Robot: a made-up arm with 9 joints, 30 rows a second.
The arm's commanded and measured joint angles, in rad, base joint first. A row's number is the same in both.
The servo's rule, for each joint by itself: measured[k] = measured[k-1] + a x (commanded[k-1-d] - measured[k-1]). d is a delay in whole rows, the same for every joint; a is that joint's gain. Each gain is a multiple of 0.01, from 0.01 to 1. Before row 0 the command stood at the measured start. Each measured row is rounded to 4 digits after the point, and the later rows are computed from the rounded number. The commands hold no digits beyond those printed.
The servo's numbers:
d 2
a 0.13 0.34 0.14 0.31 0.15 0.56 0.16 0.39 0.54
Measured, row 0:
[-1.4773 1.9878 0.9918 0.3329 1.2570 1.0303 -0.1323 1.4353 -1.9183]
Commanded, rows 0 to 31:
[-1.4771 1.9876 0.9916 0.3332 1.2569 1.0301 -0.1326 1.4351 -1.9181]
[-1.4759 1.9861 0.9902 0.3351 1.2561 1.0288 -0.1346 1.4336 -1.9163]
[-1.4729 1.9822 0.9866 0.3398 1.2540 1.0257 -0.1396 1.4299 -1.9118]
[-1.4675 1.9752 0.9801 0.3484 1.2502 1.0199 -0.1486 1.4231 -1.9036]
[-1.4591 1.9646 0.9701 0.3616 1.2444 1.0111 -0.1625 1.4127 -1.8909]
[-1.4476 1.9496 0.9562 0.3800 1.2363 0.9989 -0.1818 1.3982 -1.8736]
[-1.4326 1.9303 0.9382 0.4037 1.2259 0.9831 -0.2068 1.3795 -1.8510]
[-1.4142 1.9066 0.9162 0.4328 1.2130 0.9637 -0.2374 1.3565 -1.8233]
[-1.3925 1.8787 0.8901 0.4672 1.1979 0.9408 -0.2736 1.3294 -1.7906]
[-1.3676 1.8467 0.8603 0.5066 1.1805 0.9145 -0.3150 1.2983 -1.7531]
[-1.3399 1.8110 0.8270 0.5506 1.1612 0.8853 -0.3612 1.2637 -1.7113]
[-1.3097 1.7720 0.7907 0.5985 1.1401 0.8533 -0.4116 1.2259 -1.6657]
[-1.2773 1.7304 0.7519 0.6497 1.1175 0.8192 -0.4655 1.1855 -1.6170]
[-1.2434 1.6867 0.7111 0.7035 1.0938 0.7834 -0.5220 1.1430 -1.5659]
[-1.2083 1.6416 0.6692 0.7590 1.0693 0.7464 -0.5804 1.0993 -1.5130]
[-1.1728 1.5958 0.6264 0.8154 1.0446 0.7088 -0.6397 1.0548 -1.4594]
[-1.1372 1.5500 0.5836 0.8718 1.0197 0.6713 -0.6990 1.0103 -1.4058]
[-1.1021 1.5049 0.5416 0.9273 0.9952 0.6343 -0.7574 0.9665 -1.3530]
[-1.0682 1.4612 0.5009 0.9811 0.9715 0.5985 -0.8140 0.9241 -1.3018]
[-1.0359 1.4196 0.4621 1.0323 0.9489 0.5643 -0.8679 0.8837 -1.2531]
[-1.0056 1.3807 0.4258 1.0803 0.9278 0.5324 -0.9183 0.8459 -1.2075]
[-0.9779 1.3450 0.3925 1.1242 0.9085 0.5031 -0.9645 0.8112 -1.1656]
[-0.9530 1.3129 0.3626 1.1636 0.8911 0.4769 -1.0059 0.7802 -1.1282]
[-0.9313 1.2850 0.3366 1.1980 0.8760 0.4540 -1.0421 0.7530 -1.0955]
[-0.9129 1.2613 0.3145 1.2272 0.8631 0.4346 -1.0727 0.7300 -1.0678]
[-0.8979 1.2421 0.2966 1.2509 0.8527 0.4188 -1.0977 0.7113 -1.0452]
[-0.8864 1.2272 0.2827 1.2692 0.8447 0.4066 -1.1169 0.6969 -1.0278]
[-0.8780 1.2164 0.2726 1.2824 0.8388 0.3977 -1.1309 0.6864 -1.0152]
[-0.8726 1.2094 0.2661 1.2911 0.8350 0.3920 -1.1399 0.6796 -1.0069]
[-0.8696 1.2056 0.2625 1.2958 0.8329 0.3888 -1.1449 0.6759 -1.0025]
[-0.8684 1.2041 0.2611 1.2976 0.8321 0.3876 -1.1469 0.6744 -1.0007]
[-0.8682 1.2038 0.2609 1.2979 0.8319 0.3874 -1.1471 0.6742 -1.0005]
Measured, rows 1 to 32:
[-1.4773 1.9878 0.9918 0.3329 1.2570 1.0303 -0.1323 1.4353 -1.9183]
[-1.4773 1.9878 0.9918 0.3329 1.2570 1.0303 -0.1323 1.4353 -1.9183]
[-1.4773 1.9877 0.9918 0.3330 1.2570 1.0302 -0.1323 1.4352 -1.9182]
[-1.4771 1.9872 0.9916 0.3337 1.2569 1.0294 -0.1327 1.4346 -1.9172]
[-1.4766 1.9855 0.9909 0.3356 1.2565 1.0273 -0.1338 1.4328 -1.9143]
[-1.4754 1.9820 0.9894 0.3396 1.2556 1.0232 -0.1362 1.4290 -1.9085]
[-1.4733 1.9761 0.9867 0.3464 1.2539 1.0164 -0.1404 1.4226 -1.8990]
[-1.4700 1.9671 0.9824 0.3568 1.2513 1.0066 -0.1470 1.4131 -1.8853]
[-1.4651 1.9546 0.9762 0.3713 1.2475 0.9934 -0.1566 1.4000 -1.8668]
[-1.4585 1.9383 0.9678 0.3904 1.2423 0.9768 -0.1695 1.3830 -1.8433]
[-1.4499 1.9180 0.9569 0.4142 1.2356 0.9566 -0.1862 1.3621 -1.8148]
[-1.4392 1.8938 0.9434 0.4428 1.2273 0.9330 -0.2068 1.3372 -1.7815]
[-1.4263 1.8656 0.9271 0.4762 1.2174 0.9063 -0.2315 1.3085 -1.7436]
[-1.4111 1.8338 0.9080 0.5141 1.2058 0.8766 -0.2603 1.2763 -1.7015]
[-1.3937 1.7986 0.8861 0.5561 1.1926 0.8445 -0.2931 1.2409 -1.6559]
[-1.3742 1.7606 0.8616 0.6018 1.1778 0.8103 -0.3297 1.2027 -1.6073]
[-1.3526 1.7201 0.8347 0.6505 1.1615 0.7745 -0.3698 1.1624 -1.5564]
[-1.3292 1.6778 0.8055 0.7016 1.1440 0.7377 -0.4130 1.1204 -1.5040]
[-1.3042 1.6343 0.7744 0.7544 1.1254 0.7005 -0.4588 1.0775 -1.4510]
[-1.2779 1.5903 0.7418 0.8080 1.1059 0.6634 -0.5066 1.0342 -1.3981]
[-1.2506 1.5464 0.7081 0.8617 1.0857 0.6271 -0.5558 0.9913 -1.3461]
[-1.2227 1.5033 0.6737 0.9146 1.0652 0.5919 -0.6057 0.9493 -1.2959]
[-1.1945 1.4616 0.6390 0.9660 1.0446 0.5586 -0.6557 0.9090 -1.2482]
[-1.1663 1.4220 0.6045 1.0150 1.0242 0.5275 -0.7051 0.8709 -1.2036]
[-1.1386 1.3849 0.5706 1.0611 1.0042 0.4992 -0.7532 0.8355 -1.1629]
[-1.1117 1.3509 0.5378 1.1035 0.9850 0.4739 -0.7994 0.8033 -1.1265]
[-1.0859 1.3204 0.5065 1.1418 0.9667 0.4519 -0.8431 0.7747 -1.0948]
[-1.0615 1.2938 0.4771 1.1756 0.9496 0.4334 -0.8838 0.7500 -1.0680]
[-1.0387 1.2712 0.4499 1.2046 0.9339 0.4184 -0.9211 0.7293 -1.0463]
[-1.0178 1.2526 0.4251 1.2287 0.9196 0.4068 -0.9547 0.7126 -1.0295]
[-0.9989 1.2379 0.4028 1.2480 0.9069 0.3985 -0.9843 0.6997 -1.0173]
[-0.9821 1.2269 0.3832 1.2628 0.8958 0.3931 -1.0100 0.6904 -1.0093]

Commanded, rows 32 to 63:
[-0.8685 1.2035 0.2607 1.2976 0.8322 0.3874 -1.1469 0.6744 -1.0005]
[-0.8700 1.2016 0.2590 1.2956 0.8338 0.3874 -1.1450 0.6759 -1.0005]
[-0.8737 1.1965 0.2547 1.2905 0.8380 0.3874 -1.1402 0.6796 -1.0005]
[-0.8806 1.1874 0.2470 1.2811 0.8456 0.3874 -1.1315 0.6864 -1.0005]
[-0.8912 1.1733 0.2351 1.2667 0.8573 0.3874 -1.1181 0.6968 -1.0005]
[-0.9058 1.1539 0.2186 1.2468 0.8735 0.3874 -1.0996 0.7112 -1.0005]
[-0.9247 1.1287 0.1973 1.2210 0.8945 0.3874 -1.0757 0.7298 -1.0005]
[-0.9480 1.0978 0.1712 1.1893 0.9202 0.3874 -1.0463 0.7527 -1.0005]
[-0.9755 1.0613 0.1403 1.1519 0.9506 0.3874 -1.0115 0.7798 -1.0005]
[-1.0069 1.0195 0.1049 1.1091 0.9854 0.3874 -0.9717 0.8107 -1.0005]
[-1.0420 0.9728 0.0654 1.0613 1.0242 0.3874 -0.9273 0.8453 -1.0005]
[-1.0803 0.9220 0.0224 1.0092 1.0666 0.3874 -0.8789 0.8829 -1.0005]
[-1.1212 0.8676 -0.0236 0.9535 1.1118 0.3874 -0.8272 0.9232 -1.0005]
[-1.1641 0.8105 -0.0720 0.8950 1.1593 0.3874 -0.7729 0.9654 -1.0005]
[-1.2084 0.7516 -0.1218 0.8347 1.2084 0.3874 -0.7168 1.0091 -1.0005]
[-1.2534 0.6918 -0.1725 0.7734 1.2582 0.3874 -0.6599 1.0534 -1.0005]
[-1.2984 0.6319 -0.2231 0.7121 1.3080 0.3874 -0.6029 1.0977 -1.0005]
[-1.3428 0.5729 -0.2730 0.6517 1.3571 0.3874 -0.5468 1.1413 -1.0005]
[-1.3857 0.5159 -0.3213 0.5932 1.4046 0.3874 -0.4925 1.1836 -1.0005]
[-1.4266 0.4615 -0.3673 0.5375 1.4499 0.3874 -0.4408 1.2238 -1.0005]
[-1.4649 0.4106 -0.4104 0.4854 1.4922 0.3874 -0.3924 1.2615 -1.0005]
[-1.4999 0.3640 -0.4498 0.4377 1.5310 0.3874 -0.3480 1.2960 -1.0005]
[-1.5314 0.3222 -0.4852 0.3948 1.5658 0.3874 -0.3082 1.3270 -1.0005]
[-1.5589 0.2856 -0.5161 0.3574 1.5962 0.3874 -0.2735 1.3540 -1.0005]
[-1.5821 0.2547 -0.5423 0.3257 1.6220 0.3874 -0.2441 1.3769 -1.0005]
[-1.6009 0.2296 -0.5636 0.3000 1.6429 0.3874 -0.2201 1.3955 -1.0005]
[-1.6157 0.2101 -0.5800 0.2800 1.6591 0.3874 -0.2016 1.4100 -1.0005]
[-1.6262 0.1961 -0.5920 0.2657 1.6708 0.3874 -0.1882 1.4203 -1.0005]
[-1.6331 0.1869 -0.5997 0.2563 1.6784 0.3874 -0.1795 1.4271 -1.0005]
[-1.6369 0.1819 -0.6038 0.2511 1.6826 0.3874 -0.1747 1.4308 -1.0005]
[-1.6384 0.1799 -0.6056 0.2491 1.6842 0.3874 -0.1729 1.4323 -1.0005]
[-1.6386 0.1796 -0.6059 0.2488 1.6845 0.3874 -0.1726 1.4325 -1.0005]
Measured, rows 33 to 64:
[-0.9673 1.2191 0.3661 1.2736 0.8862 0.3900 -1.0319 0.6842 -1.0047]
[-0.9544 1.2139 0.3514 1.2811 0.8781 0.3885 -1.0503 0.6803 -1.0024]
[-0.9432 1.2104 0.3387 1.2862 0.8712 0.3879 -1.0658 0.6780 -1.0014]
[-0.9337 1.2074 0.3275 1.2891 0.8656 0.3876 -1.0785 0.6772 -1.0009]
[-0.9259 1.2037 0.3173 1.2895 0.8615 0.3875 -1.0884 0.6781 -1.0007]
[-0.9200 1.1982 0.3075 1.2869 0.8591 0.3874 -1.0953 0.6813 -1.0006]
[-0.9163 1.1897 0.2974 1.2806 0.8588 0.3874 -1.0989 0.6873 -1.0005]
[-0.9149 1.1775 0.2864 1.2701 0.8610 0.3874 -1.0990 0.6966 -1.0005]
[-0.9162 1.1609 0.2739 1.2549 0.8660 0.3874 -1.0953 0.7095 -1.0005]
[-0.9203 1.1394 0.2595 1.2346 0.8741 0.3874 -1.0875 0.7263 -1.0005]
[-0.9275 1.1128 0.2428 1.2090 0.8856 0.3874 -1.0753 0.7472 -1.0005]
[-0.9378 1.0811 0.2235 1.1780 0.9006 0.3874 -1.0587 0.7720 -1.0005]
[-0.9513 1.0443 0.2014 1.1418 0.9191 0.3874 -1.0377 0.8006 -1.0005]
[-0.9681 1.0027 0.1763 1.1007 0.9412 0.3874 -1.0123 0.8327 -1.0005]
[-0.9880 0.9568 0.1483 1.0551 0.9668 0.3874 -0.9827 0.8680 -1.0005]
[-1.0109 0.9071 0.1175 1.0055 0.9957 0.3874 -0.9491 0.9060 -1.0005]
[-1.0366 0.8542 0.0840 0.9526 1.0276 0.3874 -0.9119 0.9462 -1.0005]
[-1.0648 0.7990 0.0481 0.8970 1.0622 0.3874 -0.8716 0.9880 -1.0005]
[-1.0952 0.7422 0.0101 0.8397 1.0991 0.3874 -0.8286 1.0308 -1.0005]
[-1.1274 0.6846 -0.0295 0.7814 1.1378 0.3874 -0.7835 1.0739 -1.0005]
[-1.1610 0.6272 -0.0704 0.7231 1.1778 0.3874 -0.7369 1.1167 -1.0005]
[-1.1955 0.5709 -0.1120 0.6656 1.2186 0.3874 -0.6895 1.1585 -1.0005]
[-1.2305 0.5164 -0.1538 0.6097 1.2596 0.3874 -0.6420 1.1987 -1.0005]
[-1.2655 0.4646 -0.1952 0.5564 1.3003 0.3874 -0.5950 1.2366 -1.0005]
[-1.3001 0.4162 -0.2358 0.5063 1.3401 0.3874 -0.5491 1.2719 -1.0005]
[-1.3337 0.3718 -0.2750 0.4601 1.3785 0.3874 -0.5050 1.3039 -1.0005]
[-1.3660 0.3320 -0.3124 0.4184 1.4150 0.3874 -0.4633 1.3324 -1.0005]
[-1.3965 0.2972 -0.3476 0.3817 1.4492 0.3874 -0.4244 1.3570 -1.0005]
[-1.4250 0.2676 -0.3801 0.3502 1.4807 0.3874 -0.3888 1.3777 -1.0005]
[-1.4512 0.2433 -0.4098 0.3240 1.5092 0.3874 -0.3567 1.3943 -1.0005]
[-1.4748 0.2241 -0.4364 0.3030 1.5346 0.3874 -0.3283 1.4071 -1.0005]
[-1.4959 0.2098 -0.4598 0.2869 1.5568 0.3874 -0.3037 1.4163 -1.0005]

